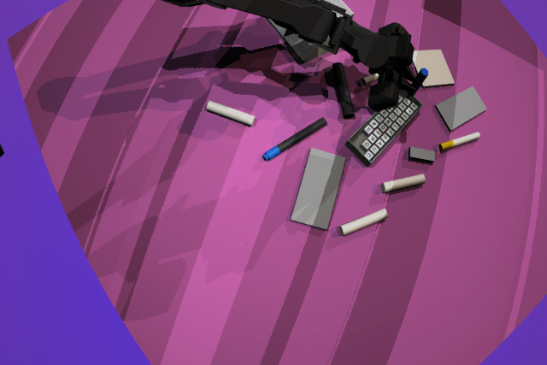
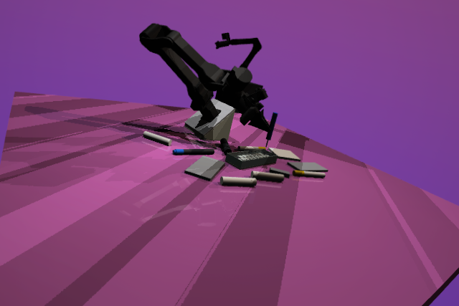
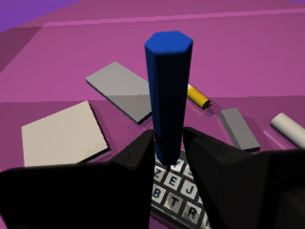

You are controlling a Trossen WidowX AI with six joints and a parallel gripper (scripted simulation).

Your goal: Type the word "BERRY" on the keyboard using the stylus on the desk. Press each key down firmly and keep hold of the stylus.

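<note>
Right now my gripper tip is 2 cm above the blue stylus. The rest, counted from my gripper tip: white pad 2 cm behind, 15 cm to the left, 10 cm below; then small grey block 11 cm ahead, 4 cm to the right, 10 cm below; then blue-tipped black marker 8 cm behind, 26 cm to the right, 10 cm below.
</note>
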